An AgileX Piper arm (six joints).
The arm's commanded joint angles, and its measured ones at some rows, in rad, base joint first. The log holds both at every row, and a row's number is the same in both.
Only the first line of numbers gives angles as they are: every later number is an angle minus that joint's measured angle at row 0.
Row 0, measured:
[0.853 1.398 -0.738 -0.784 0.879 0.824]
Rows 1 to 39, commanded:
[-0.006 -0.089 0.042 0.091 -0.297 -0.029]
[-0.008 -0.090 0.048 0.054 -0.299 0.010]
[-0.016 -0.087 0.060 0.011 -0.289 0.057]
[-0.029 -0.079 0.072 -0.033 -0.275 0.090]
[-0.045 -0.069 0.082 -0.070 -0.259 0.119]
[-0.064 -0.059 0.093 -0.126 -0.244 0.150]
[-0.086 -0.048 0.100 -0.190 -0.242 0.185]
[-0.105 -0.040 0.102 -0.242 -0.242 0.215]
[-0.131 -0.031 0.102 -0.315 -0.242 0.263]
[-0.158 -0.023 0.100 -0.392 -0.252 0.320]
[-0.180 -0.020 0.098 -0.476 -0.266 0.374]
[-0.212 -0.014 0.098 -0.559 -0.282 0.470]
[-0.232 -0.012 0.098 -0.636 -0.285 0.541]
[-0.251 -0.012 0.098 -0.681 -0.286 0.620]
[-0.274 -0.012 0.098 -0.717 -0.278 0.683]
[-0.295 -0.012 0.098 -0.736 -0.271 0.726]
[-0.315 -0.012 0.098 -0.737 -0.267 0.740]
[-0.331 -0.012 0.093 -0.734 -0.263 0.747]
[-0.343 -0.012 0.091 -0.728 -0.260 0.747]
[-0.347 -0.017 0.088 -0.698 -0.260 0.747]
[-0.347 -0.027 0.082 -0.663 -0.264 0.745]
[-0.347 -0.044 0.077 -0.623 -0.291 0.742]
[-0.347 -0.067 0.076 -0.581 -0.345 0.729]
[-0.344 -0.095 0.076 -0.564 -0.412 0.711]
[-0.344 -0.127 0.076 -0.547 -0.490 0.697]
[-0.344 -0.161 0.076 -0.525 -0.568 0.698]
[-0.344 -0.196 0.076 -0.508 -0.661 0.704]
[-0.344 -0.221 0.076 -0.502 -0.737 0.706]
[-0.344 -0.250 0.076 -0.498 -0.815 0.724]
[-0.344 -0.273 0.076 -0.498 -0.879 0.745]
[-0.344 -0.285 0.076 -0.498 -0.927 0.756]
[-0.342 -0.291 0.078 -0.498 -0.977 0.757]
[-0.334 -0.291 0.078 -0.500 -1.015 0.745]
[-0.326 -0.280 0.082 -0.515 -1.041 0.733]
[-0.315 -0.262 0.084 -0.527 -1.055 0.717]
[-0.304 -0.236 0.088 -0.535 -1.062 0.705]
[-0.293 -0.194 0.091 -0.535 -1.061 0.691]
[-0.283 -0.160 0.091 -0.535 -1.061 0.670]
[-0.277 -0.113 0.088 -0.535 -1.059 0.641]
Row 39, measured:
[-0.309 -0.236 0.083 -0.515 -1.036 0.717]
